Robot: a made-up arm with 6 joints.
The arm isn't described. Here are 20 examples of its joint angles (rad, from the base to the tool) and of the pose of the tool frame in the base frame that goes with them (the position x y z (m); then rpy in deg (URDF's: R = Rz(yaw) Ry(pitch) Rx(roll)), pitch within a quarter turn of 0, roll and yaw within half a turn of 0).
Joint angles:
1: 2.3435 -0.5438 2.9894 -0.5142 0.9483 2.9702
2: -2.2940 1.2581 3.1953 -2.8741 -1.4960 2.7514
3: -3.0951 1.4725 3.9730 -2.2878 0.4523 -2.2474
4: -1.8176 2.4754 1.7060 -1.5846 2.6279 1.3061
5: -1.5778 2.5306 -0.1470 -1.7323 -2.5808 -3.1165
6: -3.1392 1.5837 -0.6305 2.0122 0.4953 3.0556
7: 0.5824 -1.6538 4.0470 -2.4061 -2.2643 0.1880
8: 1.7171 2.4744 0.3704 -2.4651 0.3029 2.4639
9: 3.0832 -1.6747 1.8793 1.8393 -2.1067 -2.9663
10: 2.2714 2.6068 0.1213 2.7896 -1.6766 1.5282
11: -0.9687 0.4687 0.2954 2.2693 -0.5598 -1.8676
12: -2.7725 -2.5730 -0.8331 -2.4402 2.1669 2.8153
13: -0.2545 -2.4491 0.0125 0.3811 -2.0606 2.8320
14: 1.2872 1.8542 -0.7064 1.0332 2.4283 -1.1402
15: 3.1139 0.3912 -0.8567 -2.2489 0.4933 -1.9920
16: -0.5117 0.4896 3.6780 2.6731 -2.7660 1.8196
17: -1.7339 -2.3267 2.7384 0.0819 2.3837 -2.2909
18: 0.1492 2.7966 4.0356 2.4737 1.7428 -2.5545
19: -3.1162 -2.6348 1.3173 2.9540 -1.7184 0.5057
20: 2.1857 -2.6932 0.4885 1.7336 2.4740 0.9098
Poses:
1: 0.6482 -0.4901 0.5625 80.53 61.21 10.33
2: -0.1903 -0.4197 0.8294 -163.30 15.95 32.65
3: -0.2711 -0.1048 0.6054 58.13 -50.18 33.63
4: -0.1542 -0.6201 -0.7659 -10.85 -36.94 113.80
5: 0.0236 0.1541 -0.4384 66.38 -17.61 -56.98
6: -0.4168 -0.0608 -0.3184 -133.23 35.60 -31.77
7: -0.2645 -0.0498 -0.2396 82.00 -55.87 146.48
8: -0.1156 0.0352 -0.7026 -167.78 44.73 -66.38
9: 1.0080 -0.0962 -0.2235 -72.09 0.25 120.66
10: -0.0673 -0.1242 -0.7065 70.70 42.47 102.44
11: 0.5191 -0.5963 0.7309 -22.79 -10.97 -79.97
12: 0.3418 0.0175 0.1511 25.67 26.55 164.50
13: -0.8179 0.0784 -0.0372 -144.34 -19.94 -35.02
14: 0.1360 0.2103 -0.3819 111.77 -7.76 108.31
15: -0.2907 -0.0799 0.2247 156.21 68.36 88.07
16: -0.1174 0.2093 0.6185 47.69 16.46 -39.26
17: -0.0949 0.2834 -0.7204 127.17 -66.67 -91.18
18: 0.2680 0.1515 0.0837 -20.83 24.44 50.64
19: 0.6249 -0.1218 -0.7518 142.08 34.27 168.56
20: 0.4183 -0.6317 -0.5481 43.80 -7.57 163.28
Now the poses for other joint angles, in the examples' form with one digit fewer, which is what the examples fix.
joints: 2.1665 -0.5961 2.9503 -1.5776 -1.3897 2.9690
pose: 0.480 -0.710 0.604 77.1 4.4 -136.5
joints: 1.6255 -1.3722 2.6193 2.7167 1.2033 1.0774
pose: -0.079 -0.892 -0.127 -45.2 -16.9 -110.6
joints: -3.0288 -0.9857 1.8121 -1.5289 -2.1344 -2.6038
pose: 0.926 0.111 0.802 77.2 8.4 -114.9
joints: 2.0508 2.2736 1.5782 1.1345 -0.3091 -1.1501
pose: -0.378 0.854 -0.455 -14.8 45.2 94.5
